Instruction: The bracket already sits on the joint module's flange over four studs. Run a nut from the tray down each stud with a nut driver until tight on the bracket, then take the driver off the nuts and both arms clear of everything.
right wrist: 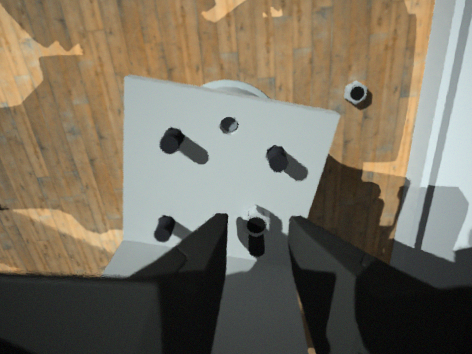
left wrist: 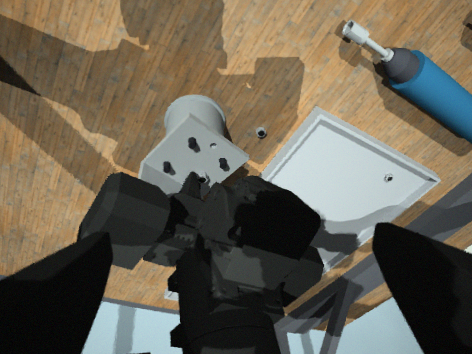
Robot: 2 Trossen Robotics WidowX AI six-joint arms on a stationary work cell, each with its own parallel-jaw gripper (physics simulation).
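Frame: origin at the left arm's base, x ahead, y left, z up, level; centimetres.
Seen in the pictures: left gripper, fingertip midpoint: [left wrist: 244, 241]; right gripper, fingertip midpoint: [right wrist: 258, 226] [left wrist: 202, 180].
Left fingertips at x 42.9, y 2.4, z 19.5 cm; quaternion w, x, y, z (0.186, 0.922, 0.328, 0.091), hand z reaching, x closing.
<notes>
A point is followed by its place in that frame.
The grey bracket [left wrist: 174, 146] @(z 2.9, x 45.5, y -7.0 cm) [right wrist: 225, 175] @(z 2.9, x 48.2, y -6.8 cm) sits on the round joint module [left wrist: 197, 109] @(z -1.4, x 46.5, y -5.0 cm) [right wrist: 234, 87] @(z -2.9, x 48.1, y -4.6 cm). Three black studs without nuts stand through it. A nut [left wrist: 202, 178] @(z 3.4, x 49.4, y -8.3 cm) [right wrist: 256, 224] @(z 3.4, x 49.5, y -8.4 cm) lies on the bracket beside the fourth stud [right wrist: 256, 245] @(z 3.7, x 49.6, y -9.2 cm); whether they touch is unclear. My right gripper [left wrist: 202, 180] @(z 3.4, x 49.6, y -8.5 cm) [right wrist: 258, 226] @(z 3.4, x 49.6, y -8.5 cm) is partly open, one fingertip on each side of that nut in the right wrist view, gripping nothing. My left gripper is wide open and empty, high above. The nut driver [left wrist: 435, 95] @(z 0.4, x 62.7, y 10.9 cm) lies at the upper right in the left wrist view.
A loose nut [left wrist: 261, 132] @(z -3.2, x 54.3, y -4.2 cm) [right wrist: 356, 93] @(z -3.2, x 54.4, y -4.3 cm) lies on the wooden table between the joint module and the tray [left wrist: 340, 165] @(z -3.3, x 65.7, y -2.0 cm) [right wrist: 452, 125] @(z -3.3, x 60.1, y -5.4 cm). Another nut [left wrist: 388, 177] @(z -2.8, x 72.4, y 0.8 cm) lies in the tray. The right arm covers the tray's near part in the left wrist view. Dark frame bars run beyond the tray.
</notes>
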